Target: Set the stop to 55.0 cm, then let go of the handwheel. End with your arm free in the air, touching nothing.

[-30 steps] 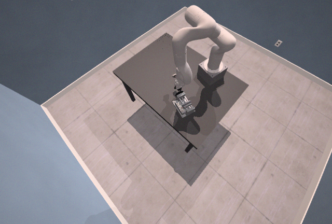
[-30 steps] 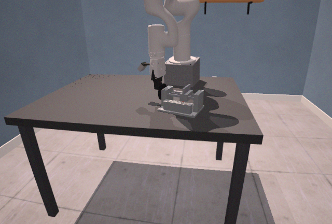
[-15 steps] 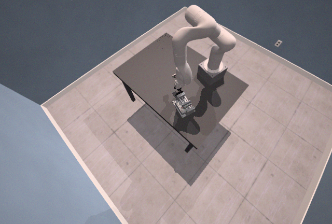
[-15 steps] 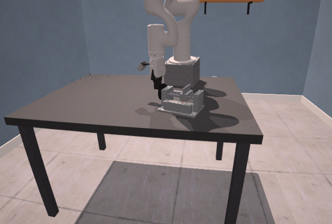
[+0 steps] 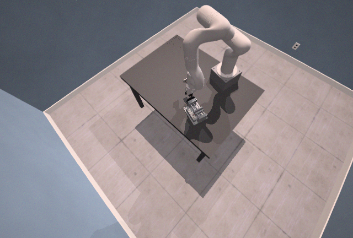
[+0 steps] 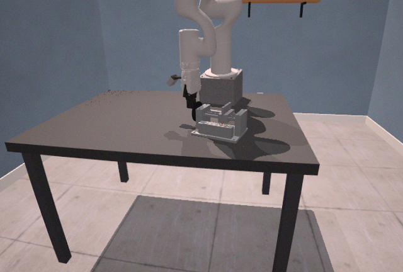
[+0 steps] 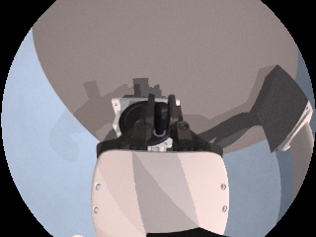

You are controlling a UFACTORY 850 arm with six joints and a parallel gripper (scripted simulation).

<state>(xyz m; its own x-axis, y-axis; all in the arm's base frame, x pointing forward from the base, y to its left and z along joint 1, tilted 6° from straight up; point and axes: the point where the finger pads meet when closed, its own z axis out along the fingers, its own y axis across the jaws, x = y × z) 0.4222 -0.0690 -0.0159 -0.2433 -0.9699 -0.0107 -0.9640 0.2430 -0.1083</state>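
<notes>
The dark handle is 10 mm to the left of my hand. The rest, counted from my hand: black handwheel (20 mm to the left, 10 mm below, 10 mm ahead); grey stop fixture (160 mm to the left, 70 mm ahead, 10 mm below).
</notes>
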